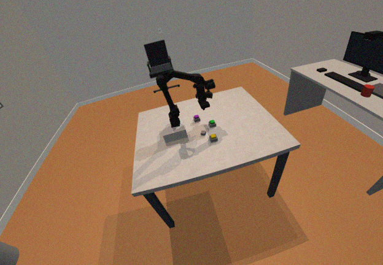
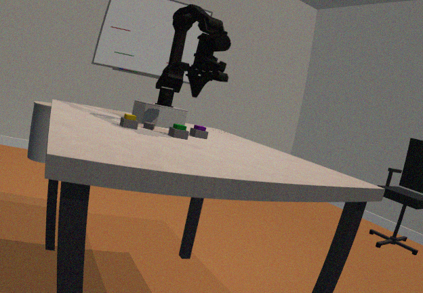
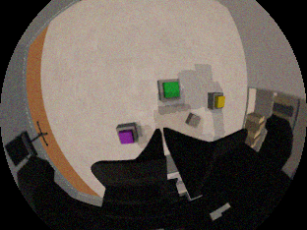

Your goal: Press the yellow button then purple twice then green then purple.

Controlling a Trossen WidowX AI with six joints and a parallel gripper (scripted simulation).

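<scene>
My gripper tip is 100 mm above the purple button, 70 mm past it and 60 mm to the right of it. From my gripper tip the other things lie so: yellow button 200 mm to the right, 100 mm below, 30 mm ahead; green button 100 mm below, 50 mm ahead, 40 mm to the right; small grey block 120 mm to the right, 120 mm below, 30 mm behind.
</scene>
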